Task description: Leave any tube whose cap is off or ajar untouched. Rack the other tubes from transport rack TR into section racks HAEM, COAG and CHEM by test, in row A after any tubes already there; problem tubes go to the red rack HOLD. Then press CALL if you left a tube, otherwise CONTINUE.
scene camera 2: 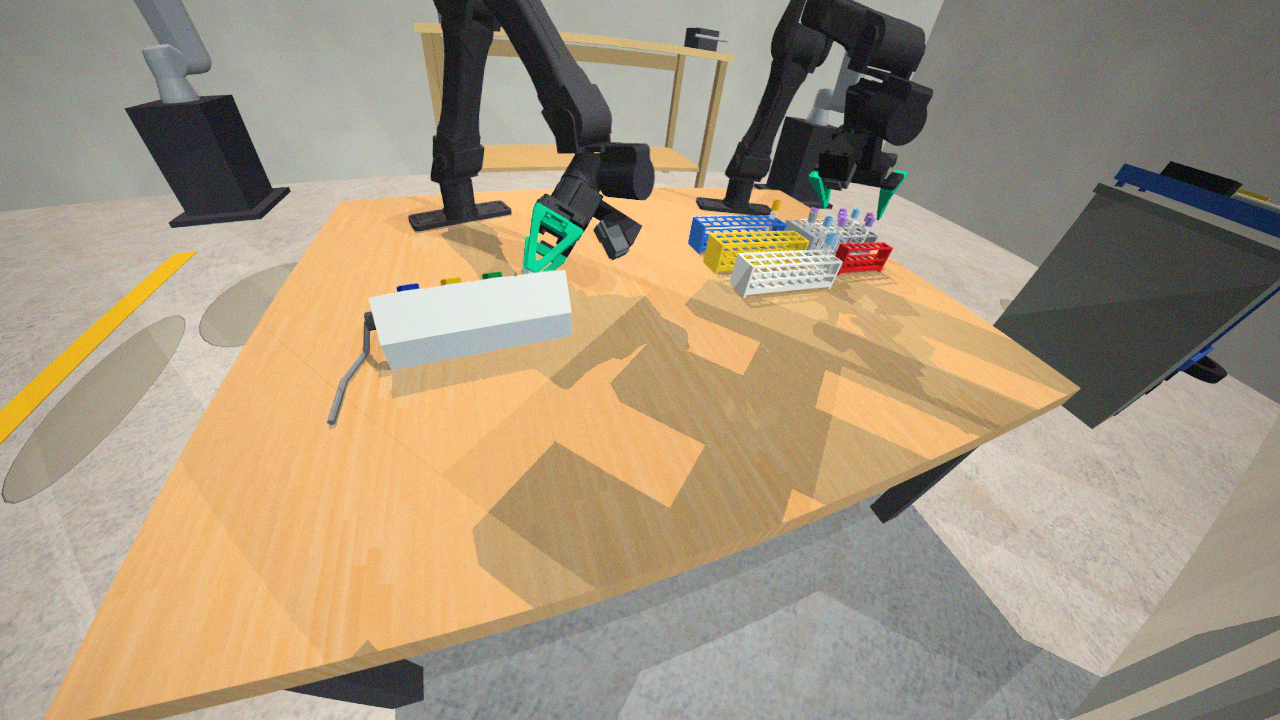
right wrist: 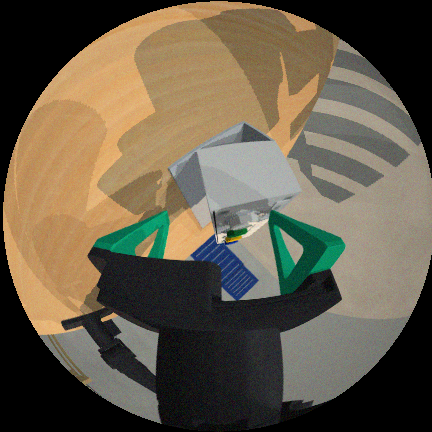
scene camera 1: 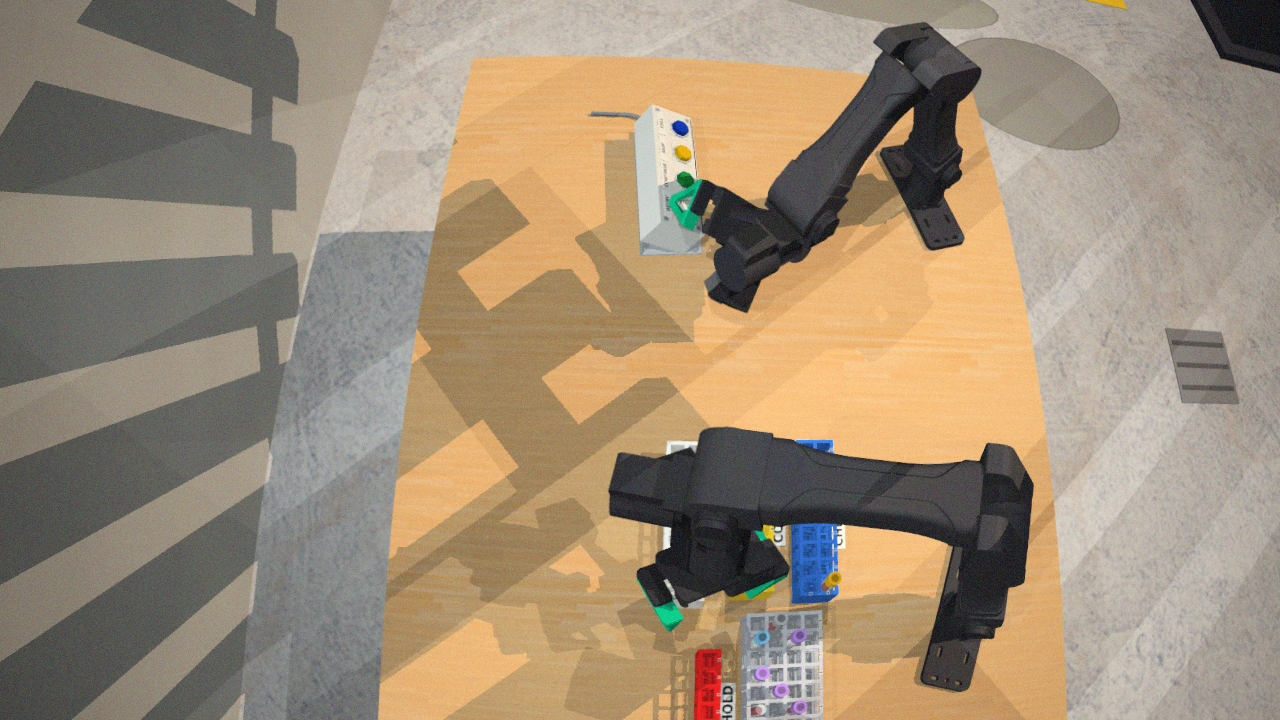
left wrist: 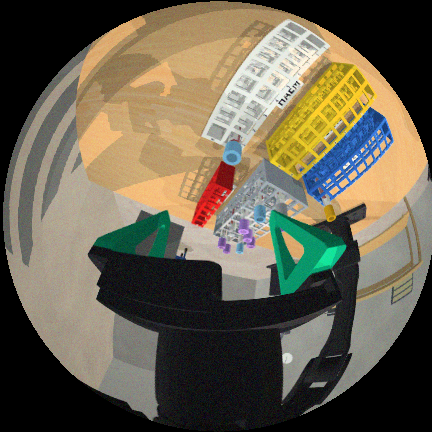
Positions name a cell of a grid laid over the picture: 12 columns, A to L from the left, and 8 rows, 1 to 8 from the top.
Scene:
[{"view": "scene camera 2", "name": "my left gripper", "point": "H3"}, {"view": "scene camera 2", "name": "my right gripper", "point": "E4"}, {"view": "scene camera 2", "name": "grey button box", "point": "D4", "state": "touched by my right gripper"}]

